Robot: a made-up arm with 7 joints.
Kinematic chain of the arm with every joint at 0, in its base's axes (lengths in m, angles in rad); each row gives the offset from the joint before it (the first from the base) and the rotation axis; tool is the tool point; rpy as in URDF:
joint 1: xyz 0 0 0.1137 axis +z
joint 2: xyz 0 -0.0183 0.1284 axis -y
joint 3: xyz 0 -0.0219 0.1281 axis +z
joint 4: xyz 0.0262 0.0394 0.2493 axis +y
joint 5: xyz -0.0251 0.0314 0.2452 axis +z
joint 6: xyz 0 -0.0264 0.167 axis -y
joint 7: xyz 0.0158 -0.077 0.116 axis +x
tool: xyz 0 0 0 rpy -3.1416 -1.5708 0
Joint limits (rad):
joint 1: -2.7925..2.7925
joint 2: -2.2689..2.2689
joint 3: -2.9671..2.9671
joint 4: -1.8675..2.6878
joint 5: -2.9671..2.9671
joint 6: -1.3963..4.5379
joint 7: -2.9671..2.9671
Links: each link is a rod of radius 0.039 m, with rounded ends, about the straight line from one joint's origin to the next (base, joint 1, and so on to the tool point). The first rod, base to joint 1, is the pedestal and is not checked.
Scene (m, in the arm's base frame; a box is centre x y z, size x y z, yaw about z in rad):
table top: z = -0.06
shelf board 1: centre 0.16 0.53 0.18 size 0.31 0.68 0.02 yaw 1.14
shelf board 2: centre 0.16 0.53 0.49 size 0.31 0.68 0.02 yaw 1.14
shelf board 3: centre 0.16 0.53 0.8 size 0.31 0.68 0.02 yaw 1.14
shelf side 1: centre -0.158 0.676 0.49 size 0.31 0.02 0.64 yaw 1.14
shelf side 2: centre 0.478 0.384 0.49 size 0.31 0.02 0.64 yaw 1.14
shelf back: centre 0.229 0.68 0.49 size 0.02 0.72 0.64 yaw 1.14
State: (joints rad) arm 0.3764 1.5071 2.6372 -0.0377 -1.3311 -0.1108 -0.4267
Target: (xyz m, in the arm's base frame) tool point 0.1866 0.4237 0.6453
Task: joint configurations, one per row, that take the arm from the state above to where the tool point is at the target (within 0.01 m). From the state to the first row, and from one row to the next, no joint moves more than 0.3 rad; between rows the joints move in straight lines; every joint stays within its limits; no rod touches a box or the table.
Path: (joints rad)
1: 0.5671 1.3666 2.6922 -0.3296 -1.3241 -0.1811 -0.4267
2: 0.7577 1.2262 2.7472 -0.6215 -1.3171 -0.2514 -0.4267
3: 0.9484 1.0857 2.8022 -0.9134 -1.3100 -0.3218 -0.4267
4: 1.1390 0.9452 2.8571 -1.2053 -1.3030 -0.3921 -0.4267
5: 1.3297 0.8048 2.9121 -1.4972 -1.2960 -0.4624 -0.4267
6: 1.5203 0.6643 2.9671 -1.7891 -1.2890 -0.5327 -0.4267
7: 1.4753 0.3997 2.9671 -1.6081 -1.3062 -0.4153 -0.4267
8: 1.4303 0.1350 2.9671 -1.4270 -1.3233 -0.2978 -0.4267

